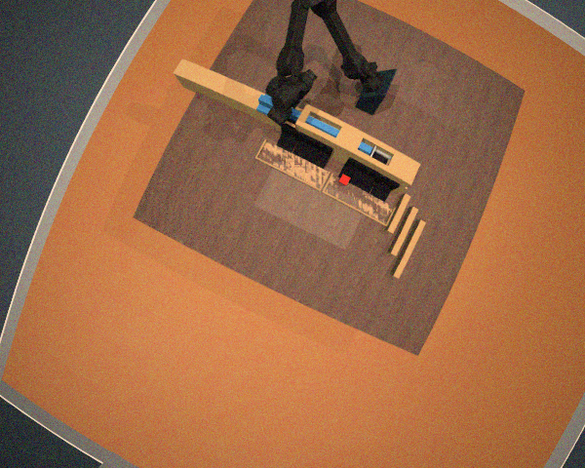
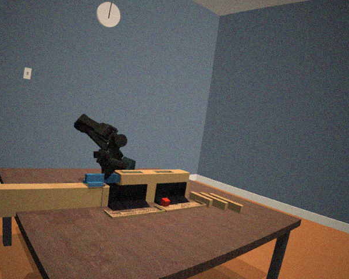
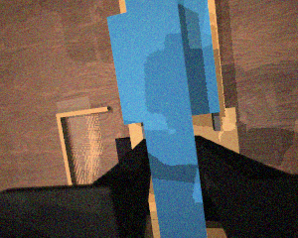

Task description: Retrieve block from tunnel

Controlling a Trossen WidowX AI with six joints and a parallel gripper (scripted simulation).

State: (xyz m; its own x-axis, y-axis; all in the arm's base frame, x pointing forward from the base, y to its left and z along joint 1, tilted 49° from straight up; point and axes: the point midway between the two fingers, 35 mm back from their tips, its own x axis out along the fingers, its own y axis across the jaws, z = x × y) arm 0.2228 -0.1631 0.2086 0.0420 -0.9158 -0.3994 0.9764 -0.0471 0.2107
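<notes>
Right now the small red block is 300 mm to the left of my gripper tip, 130 mm ahead of it and 100 mm below it. Also, from my gripper tip: tan covered tunnel (50 mm to the left, 50 mm below, 30 mm ahead).
</notes>
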